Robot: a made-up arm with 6 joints. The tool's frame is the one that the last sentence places.
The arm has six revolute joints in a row. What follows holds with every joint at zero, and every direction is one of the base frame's. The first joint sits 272.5 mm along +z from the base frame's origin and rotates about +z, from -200 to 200 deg. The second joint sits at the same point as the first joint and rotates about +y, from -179.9 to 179.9 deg. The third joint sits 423 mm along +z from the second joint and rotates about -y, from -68 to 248 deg. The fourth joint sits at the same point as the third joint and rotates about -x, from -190 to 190 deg. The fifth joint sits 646.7 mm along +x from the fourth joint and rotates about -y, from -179.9 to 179.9 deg. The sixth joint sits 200.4 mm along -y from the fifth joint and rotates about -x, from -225 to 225 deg. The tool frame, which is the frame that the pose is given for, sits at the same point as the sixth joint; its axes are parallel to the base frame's.
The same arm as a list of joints. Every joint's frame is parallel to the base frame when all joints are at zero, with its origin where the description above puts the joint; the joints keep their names.
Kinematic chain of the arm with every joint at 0, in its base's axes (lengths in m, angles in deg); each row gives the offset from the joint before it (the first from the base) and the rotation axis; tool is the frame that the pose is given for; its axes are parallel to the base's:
joint 1: xyz 0 0 0.2725 axis +z
joint 2: xyz 0 0 0 axis +y
joint 3: xyz 0 0 0.423 axis -y
joint 4: xyz 0 0 0 axis -x
joint 5: xyz 0.6467 0 0 axis -y
joint 6: xyz 0 -0.2004 0 axis -x
tool: xyz 0 0 0
Joint limits (deg, base to tool): -200..200 -179.9..179.9 -68..248 -190..190 -179.9..179.9 -225..225

